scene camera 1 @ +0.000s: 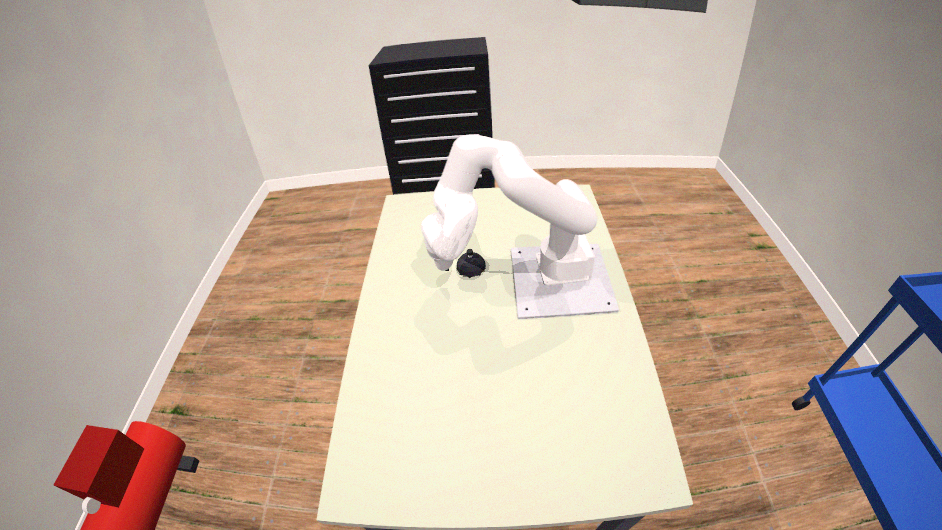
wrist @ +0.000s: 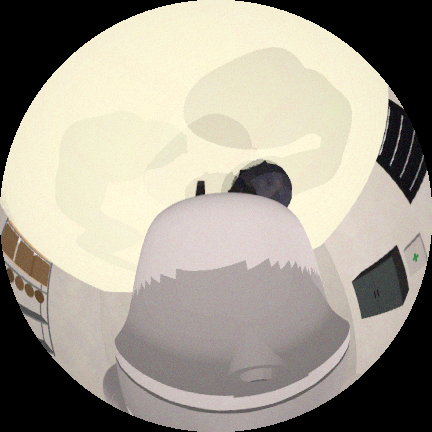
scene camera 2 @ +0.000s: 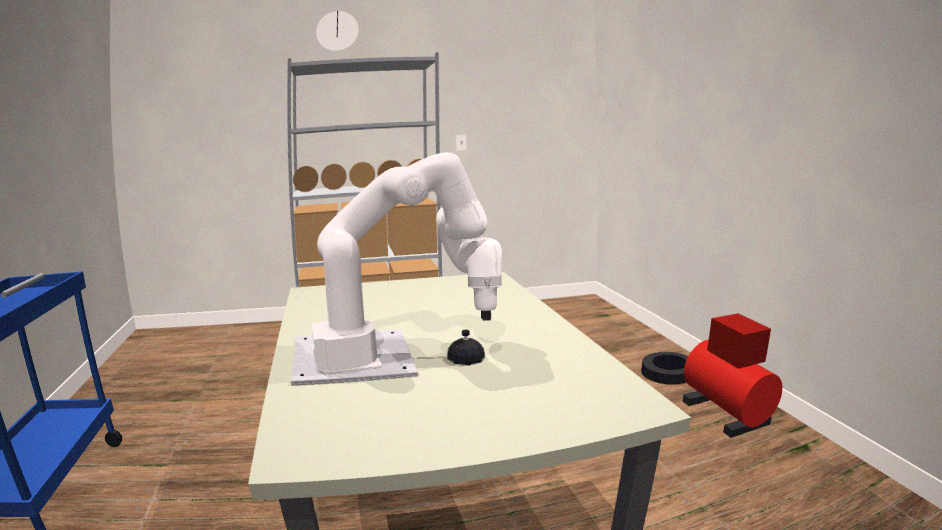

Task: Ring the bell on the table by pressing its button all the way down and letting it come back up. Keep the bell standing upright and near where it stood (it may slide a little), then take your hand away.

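Frame: origin at the arm's base, x right, y down, z ahead, level; millimetres.
Where they show: hand, its tool point: (scene camera 1: pixel 445 264) (wrist: pixel 224 204) (scene camera 2: pixel 486 315); arm's base, origin of its link: (scene camera 1: pixel 561 267) (scene camera 2: pixel 350 359).
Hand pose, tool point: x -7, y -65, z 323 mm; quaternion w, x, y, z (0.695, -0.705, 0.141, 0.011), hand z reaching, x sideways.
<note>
Each offset is from my tool point to the top centre of the thing. Level surfaces: height alone.
The black domed bell {dx +55, dy +10, dz -68 mm} (scene camera 1: pixel 470 265) (scene camera 2: pixel 465 351) (wrist: pixel 275 184) stands upright on the pale table {dy +76 mm} (scene camera 1: pixel 500 435) (scene camera 2: pixel 395 428) (wrist: pixel 125 65). Its small button {dx +55, dy +10, dz -68 mm} (scene camera 1: pixel 469 251) (scene camera 2: pixel 465 332) stands up on top; in the wrist view the button is hidden behind the gripper housing. My gripper (scene camera 1: pixel 445 268) (scene camera 2: pixel 486 315) (wrist: pixel 224 190) points down and is open, with its dark fingers apart and no object held. It hangs above button height, left of the bell in scene camera 1 and slightly right of the button in scene camera 2, not touching it.
The arm's base plate (scene camera 1: pixel 566 304) (scene camera 2: pixel 355 377) is on the table beside the bell. A black drawer cabinet (scene camera 1: pixel 431 85), a blue cart (scene camera 1: pixel 876 421) (scene camera 2: pixel 59 428), a red compressor (scene camera 1: pixel 141 474) (scene camera 2: pixel 731 382) and a shelf rack (scene camera 2: pixel 363 65) stand around the table.
</note>
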